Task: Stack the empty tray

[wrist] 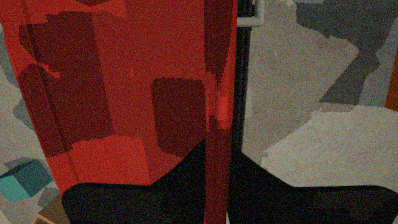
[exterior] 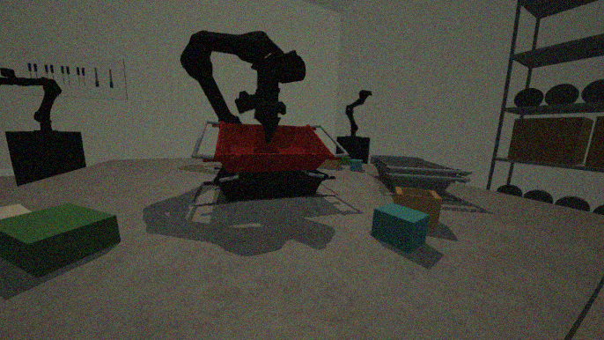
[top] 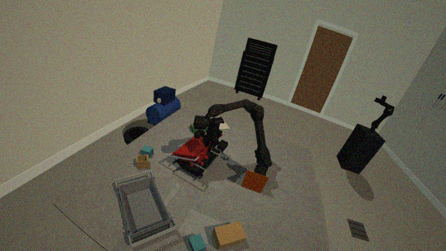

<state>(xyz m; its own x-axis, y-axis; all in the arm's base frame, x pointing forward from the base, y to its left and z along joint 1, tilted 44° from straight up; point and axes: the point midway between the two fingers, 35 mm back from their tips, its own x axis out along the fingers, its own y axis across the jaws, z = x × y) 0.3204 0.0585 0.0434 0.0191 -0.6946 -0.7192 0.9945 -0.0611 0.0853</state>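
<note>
Now: gripper tip 80 mm short of the red tray and 10 mm to the left of it. From my gripper tip the other things lie so: pale flat card: 90 mm ahead, 540 mm to the right, 120 mm below.
</note>
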